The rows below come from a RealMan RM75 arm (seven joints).
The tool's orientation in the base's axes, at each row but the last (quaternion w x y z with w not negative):
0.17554 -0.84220 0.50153 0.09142
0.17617 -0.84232 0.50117 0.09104
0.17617 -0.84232 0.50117 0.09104
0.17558 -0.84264 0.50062 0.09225
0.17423 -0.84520 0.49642 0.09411
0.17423 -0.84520 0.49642 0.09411
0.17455 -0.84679 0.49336 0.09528
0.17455 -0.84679 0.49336 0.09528
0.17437 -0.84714 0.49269 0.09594
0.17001 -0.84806 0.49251 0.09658
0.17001 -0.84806 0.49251 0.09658
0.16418 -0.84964 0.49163 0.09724
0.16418 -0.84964 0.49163 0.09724
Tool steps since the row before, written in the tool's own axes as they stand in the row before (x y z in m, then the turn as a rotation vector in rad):
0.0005 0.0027 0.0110 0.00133 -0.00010 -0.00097
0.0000 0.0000 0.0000 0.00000 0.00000 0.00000
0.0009 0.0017 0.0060 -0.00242 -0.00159 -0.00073
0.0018 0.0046 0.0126 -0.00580 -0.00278 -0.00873
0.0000 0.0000 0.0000 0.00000 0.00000 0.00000
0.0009 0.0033 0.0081 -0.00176 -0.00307 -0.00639
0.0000 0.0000 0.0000 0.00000 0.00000 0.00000
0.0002 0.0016 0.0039 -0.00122 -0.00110 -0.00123
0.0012 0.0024 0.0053 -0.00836 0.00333 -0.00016
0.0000 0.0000 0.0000 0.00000 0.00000 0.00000
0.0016 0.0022 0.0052 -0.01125 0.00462 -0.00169
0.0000 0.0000 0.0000 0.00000 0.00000 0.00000
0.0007 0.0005 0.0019 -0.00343 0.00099 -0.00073
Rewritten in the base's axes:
-0.0019 0.0027 -0.0109 0.00070 -0.00141 0.00048
0.0000 0.0000 0.0000 0.00000 0.00000 0.00000
-0.0009 0.0009 -0.0062 0.00021 0.00237 0.00180
-0.0029 0.0014 -0.0131 -0.00054 0.00253 0.01053
0.0000 0.0000 0.0000 0.00000 0.00000 0.00000
-0.0023 0.0009 -0.0084 0.00173 0.00031 0.00709
0.0000 0.0000 0.0000 0.00000 0.00000 0.00000
-0.0012 0.0006 -0.0040 0.00034 0.00100 0.00176
-0.0014 0.0000 -0.0058 -0.00704 0.00513 0.00227
0.0000 0.0000 0.0000 0.00000 0.00000 0.00000
-0.0011 -0.0003 -0.0058 -0.00960 0.00627 0.00439
0.0000 0.0000 0.0000 0.00000 0.00000 0.00000
-0.0001 -0.0001 -0.0021 -0.00256 0.00202 0.00162

